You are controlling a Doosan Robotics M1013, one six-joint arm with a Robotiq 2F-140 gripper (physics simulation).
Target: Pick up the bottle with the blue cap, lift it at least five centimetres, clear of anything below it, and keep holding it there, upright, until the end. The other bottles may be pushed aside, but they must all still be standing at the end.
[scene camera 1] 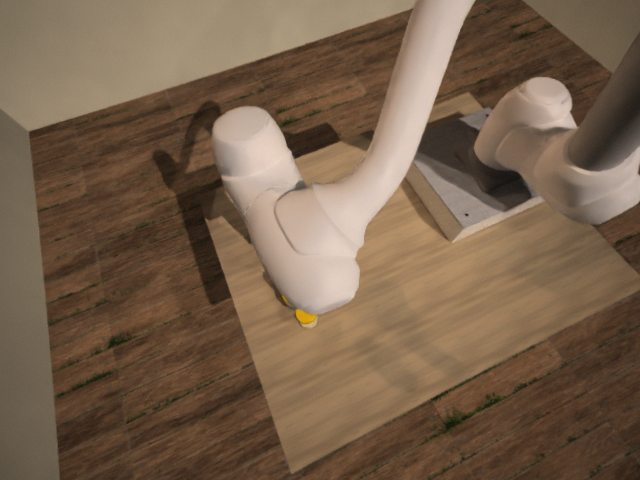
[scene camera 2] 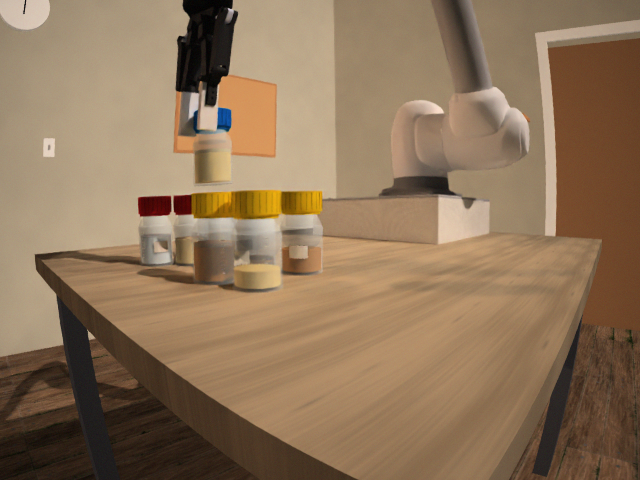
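Seen in the pictures: gripper, between the fingertips: (scene camera 2: 196,133); arm's base, origin of its link: (scene camera 1: 492,163).
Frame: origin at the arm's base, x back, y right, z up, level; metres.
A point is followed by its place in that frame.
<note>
The bottle with the blue cap (scene camera 2: 212,157) @(z 0.057, x -0.705, y -0.102 m) hangs upright in the air in scene camera 2, its base above the tops of the other caps, with a gap below it. My gripper (scene camera 2: 199,119) @(z 0.093, x -0.718, y -0.078 m) is shut on its blue cap; the arm hides the gripper in scene camera 1. Two red-capped bottles (scene camera 2: 155,232) @(z -0.044, x -0.750, y -0.001 m) (scene camera 2: 184,232) @(z -0.046, x -0.713, y -0.030 m) and three yellow-capped bottles (scene camera 2: 213,253) @(z -0.059, x -0.746, y -0.172 m) (scene camera 2: 257,253) @(z -0.055, x -0.731, y -0.236 m) (scene camera 2: 301,253) @(z -0.068, x -0.635, y -0.198 m) all stand upright on the table (scene camera 2: 392,330) @(z -0.096, x -0.738, y -0.406 m) (scene camera 1: 413,310) @(z -0.096, x -0.424, y -0.306 m). In scene camera 1 a yellow cap (scene camera 1: 306,316) @(z 0.009, x -0.718, y -0.223 m) shows at the arm's edge, with a sliver of another beside it.
The robot's pale base block (scene camera 2: 382,219) @(z -0.049, x -0.216, y -0.019 m) (scene camera 1: 460,227) @(z -0.002, x -0.211, y -0.155 m) stands at the far side of the table. The standing bottles are close together near the table's left edge, below the held bottle. The arm's wrist (scene camera 1: 310,248) @(z 0.508, x -0.689, y -0.256 m) covers most of them in scene camera 1.
</note>
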